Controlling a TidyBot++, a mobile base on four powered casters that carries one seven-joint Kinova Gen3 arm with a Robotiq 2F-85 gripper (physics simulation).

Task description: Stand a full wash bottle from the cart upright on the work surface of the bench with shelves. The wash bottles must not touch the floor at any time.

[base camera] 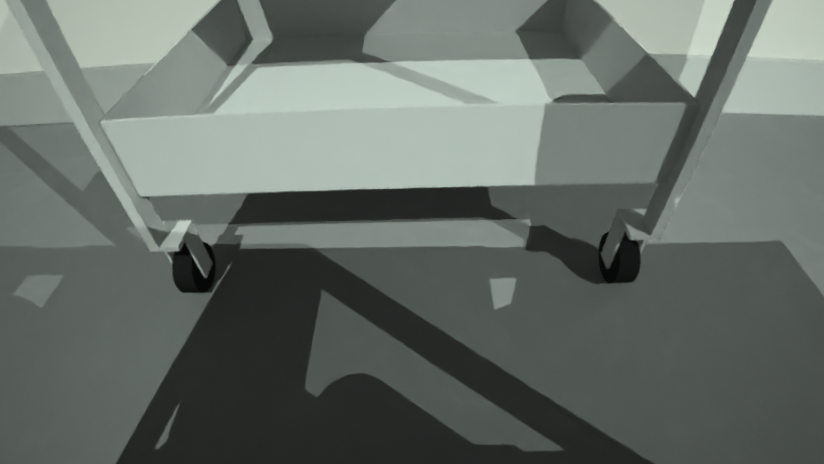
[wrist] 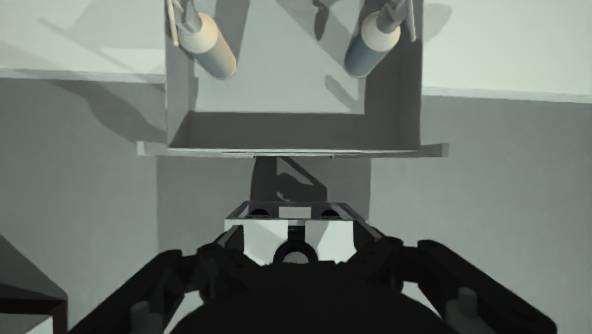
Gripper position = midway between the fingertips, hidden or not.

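The gripper (wrist: 298,234) shares the scene with a cart (base camera: 240,103), and the wrist view shows the cart (wrist: 290,95) too.
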